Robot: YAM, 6 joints.
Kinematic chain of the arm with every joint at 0, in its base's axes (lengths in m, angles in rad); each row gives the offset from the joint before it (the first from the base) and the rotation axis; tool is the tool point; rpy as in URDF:
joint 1: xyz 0 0 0.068 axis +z
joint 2: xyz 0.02 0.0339 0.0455 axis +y
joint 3: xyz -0.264 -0.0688 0 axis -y
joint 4: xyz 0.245 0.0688 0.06 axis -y
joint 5: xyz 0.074 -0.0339 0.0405 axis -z
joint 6: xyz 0.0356 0 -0.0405 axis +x
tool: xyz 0 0 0 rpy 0 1.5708 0
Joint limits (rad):
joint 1: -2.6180..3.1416
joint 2: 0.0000..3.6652
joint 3: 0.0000..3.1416
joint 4: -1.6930..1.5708
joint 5: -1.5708..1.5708
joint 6: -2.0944..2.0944
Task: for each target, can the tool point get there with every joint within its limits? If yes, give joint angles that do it. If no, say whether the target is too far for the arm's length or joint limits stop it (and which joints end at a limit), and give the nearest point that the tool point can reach.
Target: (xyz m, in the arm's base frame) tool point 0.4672 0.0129 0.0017
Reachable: yes | joints 0.0986 2.6089 1.6657 -0.3193 1.2005 -1.7525
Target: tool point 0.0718 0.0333 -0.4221
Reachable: no: joint limits stop it (at a limit: joint 2) | nearest point 0.0985 0.0457 -0.3521 | short by 0.076 m
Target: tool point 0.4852 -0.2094 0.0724
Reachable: yes | joints -0.4034 2.4834 1.6678 0.1770 0.0601 0.8468
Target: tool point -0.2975 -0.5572 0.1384
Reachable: yes | joints -2.0658 2.8632 2.4487 0.3786 -0.0805 -1.0754
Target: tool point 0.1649 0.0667 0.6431
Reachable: yes | joints 0.2060 1.3745 2.1219 -0.0211 -1.0887 0.9579
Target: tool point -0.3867 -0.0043 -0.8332
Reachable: no: too far | nearest point -0.3091 -0.0003 -0.3753 | short by 0.464 m
